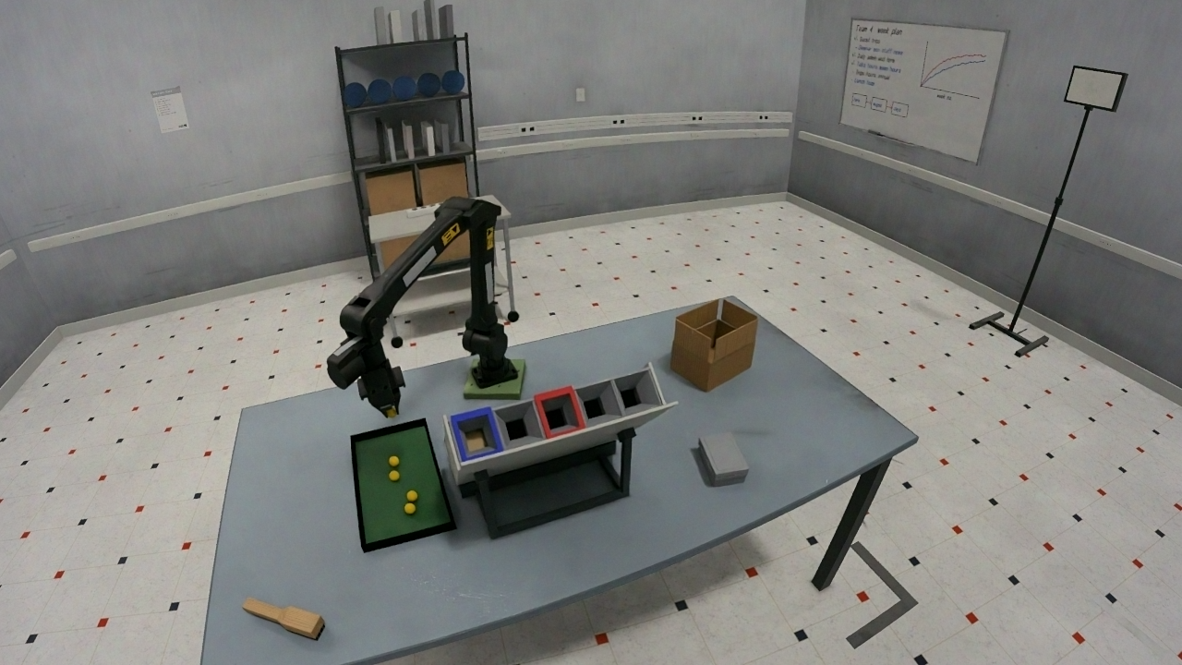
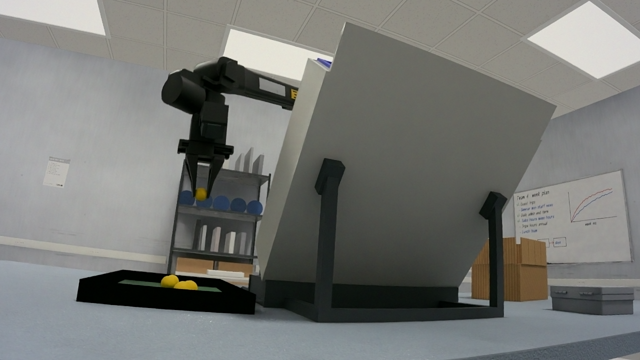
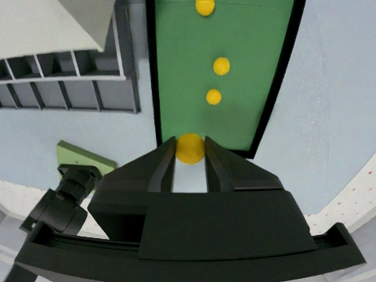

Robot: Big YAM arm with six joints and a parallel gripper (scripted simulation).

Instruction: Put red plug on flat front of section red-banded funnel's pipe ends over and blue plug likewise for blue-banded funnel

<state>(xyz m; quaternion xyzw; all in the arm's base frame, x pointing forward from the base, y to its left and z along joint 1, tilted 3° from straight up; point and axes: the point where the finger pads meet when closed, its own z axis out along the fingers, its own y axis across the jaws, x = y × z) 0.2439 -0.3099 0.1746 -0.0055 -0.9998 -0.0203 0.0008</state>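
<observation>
The red band is 320 mm ahead of my hand, 280 mm to the left of it and 140 mm above it. Round my hand: blue band (310 mm ahead, 130 mm to the left, 140 mm above); cover (170 mm ahead, 290 mm to the left, 20 mm above); green tray (30 mm ahead, 30 mm to the right, 180 mm below).
</observation>
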